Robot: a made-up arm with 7 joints. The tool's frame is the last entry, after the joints. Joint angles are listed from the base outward. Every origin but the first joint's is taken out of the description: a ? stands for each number. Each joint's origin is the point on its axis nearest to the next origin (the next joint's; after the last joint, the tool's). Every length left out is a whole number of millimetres.
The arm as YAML. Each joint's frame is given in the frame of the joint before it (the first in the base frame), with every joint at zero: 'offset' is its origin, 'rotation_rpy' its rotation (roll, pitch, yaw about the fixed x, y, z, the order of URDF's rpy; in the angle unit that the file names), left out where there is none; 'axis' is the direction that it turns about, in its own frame. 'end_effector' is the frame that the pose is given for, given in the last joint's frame.
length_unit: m
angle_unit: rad
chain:
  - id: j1
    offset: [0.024, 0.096, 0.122]
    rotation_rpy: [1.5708, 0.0, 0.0]
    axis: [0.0, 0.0, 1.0]
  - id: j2
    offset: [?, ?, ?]
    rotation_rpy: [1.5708, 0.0, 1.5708]
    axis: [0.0, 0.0, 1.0]
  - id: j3
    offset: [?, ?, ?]
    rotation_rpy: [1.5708, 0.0, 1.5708]
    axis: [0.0, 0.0, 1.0]
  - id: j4
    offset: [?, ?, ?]
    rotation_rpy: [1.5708, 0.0, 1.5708]
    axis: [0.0, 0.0, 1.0]
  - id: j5
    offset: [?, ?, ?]
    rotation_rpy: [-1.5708, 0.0, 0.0]
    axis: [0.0, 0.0, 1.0]
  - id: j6
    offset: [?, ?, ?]
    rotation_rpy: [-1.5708, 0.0, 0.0]
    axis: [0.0, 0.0, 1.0]
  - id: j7
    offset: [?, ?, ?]
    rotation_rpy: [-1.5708, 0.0, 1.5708]
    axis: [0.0, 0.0, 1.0]
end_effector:
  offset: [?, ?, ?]
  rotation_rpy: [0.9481, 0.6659, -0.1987]
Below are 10 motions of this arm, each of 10 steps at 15 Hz.
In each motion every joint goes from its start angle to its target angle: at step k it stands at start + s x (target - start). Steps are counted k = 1, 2, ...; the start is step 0. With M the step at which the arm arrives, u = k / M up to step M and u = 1 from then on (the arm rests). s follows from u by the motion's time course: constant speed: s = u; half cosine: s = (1 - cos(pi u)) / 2; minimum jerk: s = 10 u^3 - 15 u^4 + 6 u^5.
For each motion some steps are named. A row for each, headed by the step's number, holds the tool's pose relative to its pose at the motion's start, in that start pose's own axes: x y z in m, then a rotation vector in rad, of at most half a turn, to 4 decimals.
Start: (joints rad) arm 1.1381 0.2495 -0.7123 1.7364 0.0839 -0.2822 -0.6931
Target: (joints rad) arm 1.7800 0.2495 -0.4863 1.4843 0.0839 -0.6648 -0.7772
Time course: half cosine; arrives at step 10
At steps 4, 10:
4: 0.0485 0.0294 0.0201 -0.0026 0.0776 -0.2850
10: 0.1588 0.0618 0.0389 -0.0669 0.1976 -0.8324

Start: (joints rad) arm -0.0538 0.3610 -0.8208 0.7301 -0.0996 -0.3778 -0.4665
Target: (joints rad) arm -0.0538 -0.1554 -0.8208 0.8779 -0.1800 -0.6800 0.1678
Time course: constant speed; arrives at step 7
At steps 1, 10:
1: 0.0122 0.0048 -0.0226 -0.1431 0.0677 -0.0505
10: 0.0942 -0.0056 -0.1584 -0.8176 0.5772 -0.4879

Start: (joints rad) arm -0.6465 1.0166 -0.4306 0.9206 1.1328 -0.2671 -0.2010
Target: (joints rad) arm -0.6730 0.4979 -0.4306 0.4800 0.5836 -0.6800 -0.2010
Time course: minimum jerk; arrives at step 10
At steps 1, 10:
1: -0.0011 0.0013 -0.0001 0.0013 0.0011 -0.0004
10: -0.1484 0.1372 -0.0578 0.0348 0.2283 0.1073

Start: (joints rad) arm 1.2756 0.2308 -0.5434 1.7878 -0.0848 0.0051 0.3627
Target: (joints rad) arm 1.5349 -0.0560 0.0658 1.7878 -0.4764 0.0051 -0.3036
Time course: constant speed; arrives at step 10
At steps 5, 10:
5: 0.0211 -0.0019 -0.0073 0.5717 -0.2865 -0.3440
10: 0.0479 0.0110 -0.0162 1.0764 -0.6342 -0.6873

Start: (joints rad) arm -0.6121 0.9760 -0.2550 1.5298 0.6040 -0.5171 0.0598
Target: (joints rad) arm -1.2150 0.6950 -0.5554 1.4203 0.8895 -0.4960 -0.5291
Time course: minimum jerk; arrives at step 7
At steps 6, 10:
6: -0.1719 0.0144 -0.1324 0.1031 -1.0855 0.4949
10: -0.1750 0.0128 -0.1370 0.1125 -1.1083 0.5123

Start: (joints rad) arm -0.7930 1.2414 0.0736 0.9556 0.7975 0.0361 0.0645
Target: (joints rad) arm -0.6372 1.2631 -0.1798 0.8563 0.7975 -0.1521 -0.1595
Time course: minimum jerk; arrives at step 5
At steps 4, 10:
4: 0.0076 0.0089 -0.0112 0.1628 -0.0328 -0.1629
10: 0.0080 0.0094 -0.0119 0.1725 -0.0346 -0.1735

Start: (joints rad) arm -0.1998 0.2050 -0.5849 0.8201 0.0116 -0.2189 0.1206
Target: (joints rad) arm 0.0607 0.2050 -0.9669 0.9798 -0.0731 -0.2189 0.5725
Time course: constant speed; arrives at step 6
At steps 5, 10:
5: 0.0961 -0.0277 -0.0219 -0.0651 0.6863 0.1751
10: 0.1122 -0.0336 -0.0296 -0.0629 0.8170 0.2299

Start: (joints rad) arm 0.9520 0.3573 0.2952 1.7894 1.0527 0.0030 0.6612
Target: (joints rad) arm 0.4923 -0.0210 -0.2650 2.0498 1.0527 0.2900 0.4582
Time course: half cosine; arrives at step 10
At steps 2, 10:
2: -0.0141 0.0129 -0.0030 -0.0530 -0.0828 0.0221
10: -0.1313 0.1432 -0.0946 -0.5808 -0.7568 0.1165

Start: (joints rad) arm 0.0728 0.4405 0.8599 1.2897 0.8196 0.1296 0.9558
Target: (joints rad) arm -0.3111 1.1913 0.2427 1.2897 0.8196 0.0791 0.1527
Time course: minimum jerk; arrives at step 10
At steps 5, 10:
5: 0.1279 -0.0613 -0.0238 0.4021 -0.1204 0.3607
10: 0.2486 -0.0529 -0.0528 0.8745 -0.1151 0.7038

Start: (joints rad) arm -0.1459 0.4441 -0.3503 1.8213 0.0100 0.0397 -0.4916
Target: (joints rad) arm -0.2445 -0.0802 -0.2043 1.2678 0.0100 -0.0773 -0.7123
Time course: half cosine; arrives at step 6
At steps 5, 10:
5: -0.0806 0.0650 -0.1119 0.1207 -0.6073 0.3037
10: -0.0854 0.0676 -0.1223 0.1279 -0.6465 0.3338

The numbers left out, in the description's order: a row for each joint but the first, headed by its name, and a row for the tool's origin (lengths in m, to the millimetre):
j2: -0.013 0.018 0.0
j3: -0.329 0.017 0.0
j4: -0.024 0.005 0.0
j5: -0.015 -0.117 0.0
j6: 0.028 0.038 0.0
j7: 0.033 0.002 0.0
tool: -0.02 -0.021 0.0

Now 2 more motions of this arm.
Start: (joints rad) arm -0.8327 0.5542 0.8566 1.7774 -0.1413 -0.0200 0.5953
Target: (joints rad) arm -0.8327 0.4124 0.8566 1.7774 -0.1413 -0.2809 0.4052
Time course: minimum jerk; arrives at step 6
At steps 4, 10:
4: -0.0217 0.0099 -0.0331 0.0768 -0.0384 -0.1957
10: -0.0270 0.0125 -0.0422 0.0962 -0.0521 -0.2491

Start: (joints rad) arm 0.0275 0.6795 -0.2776 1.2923 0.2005 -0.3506 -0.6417
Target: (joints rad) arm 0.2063 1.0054 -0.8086 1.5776 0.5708 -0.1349 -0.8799
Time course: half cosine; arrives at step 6
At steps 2, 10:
2: 0.0243 0.0013 0.0042 -0.0290 0.0129 0.0218
10: 0.0840 -0.0054 0.0142 -0.0320 0.0561 0.2107

